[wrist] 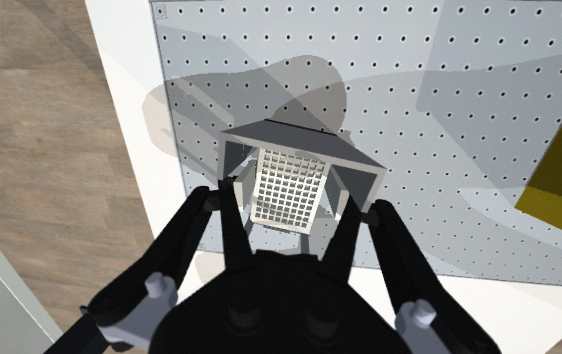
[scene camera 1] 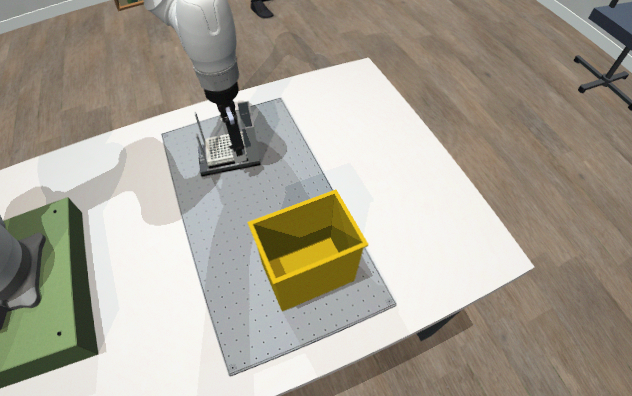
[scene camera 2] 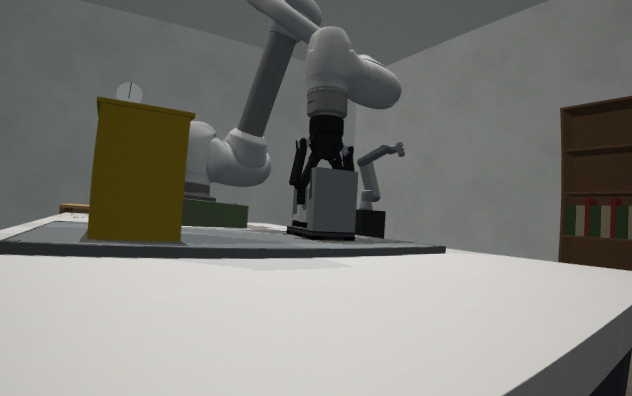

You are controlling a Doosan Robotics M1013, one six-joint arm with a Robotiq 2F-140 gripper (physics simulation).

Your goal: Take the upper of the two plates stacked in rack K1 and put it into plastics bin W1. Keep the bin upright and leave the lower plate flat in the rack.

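Pixels of known places: gripper, fingertip midpoint: [wrist: 291, 173] [scene camera 1: 235, 148]; arm's base at its link origin: [scene camera 1: 7, 277] [scene camera 2: 186, 199].
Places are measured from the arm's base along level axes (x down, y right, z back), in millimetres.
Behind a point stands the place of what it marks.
Note:
The upper plate [scene camera 1: 218, 148] @[x 23, y -232, z -535 mm] [wrist: 287, 187] @[x 21, y -232, z -565 mm] is an off-white well plate, lying flat in rack K1 [scene camera 1: 231, 169] @[x 63, y -186, z -554 mm] [scene camera 2: 334, 202] @[x -8, y -224, z -634 mm] [wrist: 300, 139] @[x -39, y -228, z -634 mm]. My gripper [scene camera 1: 235, 143] @[x 35, y -230, z -579 mm] [scene camera 2: 322, 195] [wrist: 291, 173] @[x 35, y -230, z -579 mm] points down into the rack, with one pad at each long side of the plate, and is shut on it. In scene camera 2 the rack's tall panel hides one fingertip. The lower plate is hidden under the upper one; I cannot tell whether there is a gap between them. Plastics bin W1 [scene camera 1: 320, 276] @[x -43, y 203, z -666 mm] [scene camera 2: 140, 172] @[x -22, y 134, z -743 mm] [wrist: 547, 207] @[x 39, y 91, z -585 mm] is yellow, upright and open at the top.
The rack and the bin stand on a perforated grey board [scene camera 1: 240, 310] @[x 68, y 185, z -497 mm] [scene camera 2: 225, 247] @[x 68, y 21, z -783 mm] [wrist: 390, 90] @[x 68, y -129, z -690 mm] on the white table [scene camera 1: 425, 220] @[x 81, y 100, z -977 mm] [scene camera 2: 250, 320] @[x 81, y 59, z -1033 mm]. The rack's tall walls surround the plate and the fingers. The green robot base [scene camera 1: 45, 270] @[x -1, y 8, z -98 mm] [scene camera 2: 215, 214] @[x 41, y -80, z -150 mm] stands beside the board.

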